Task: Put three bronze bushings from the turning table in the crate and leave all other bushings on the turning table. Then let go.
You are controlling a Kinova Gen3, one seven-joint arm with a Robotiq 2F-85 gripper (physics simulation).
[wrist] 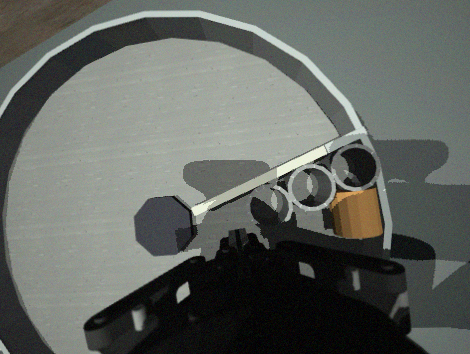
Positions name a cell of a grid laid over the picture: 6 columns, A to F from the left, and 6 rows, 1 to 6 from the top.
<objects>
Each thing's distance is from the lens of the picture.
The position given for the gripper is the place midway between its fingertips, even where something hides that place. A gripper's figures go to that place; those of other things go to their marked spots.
gripper (D5): 18 cm
turning table (B3): 25 cm
</objects>
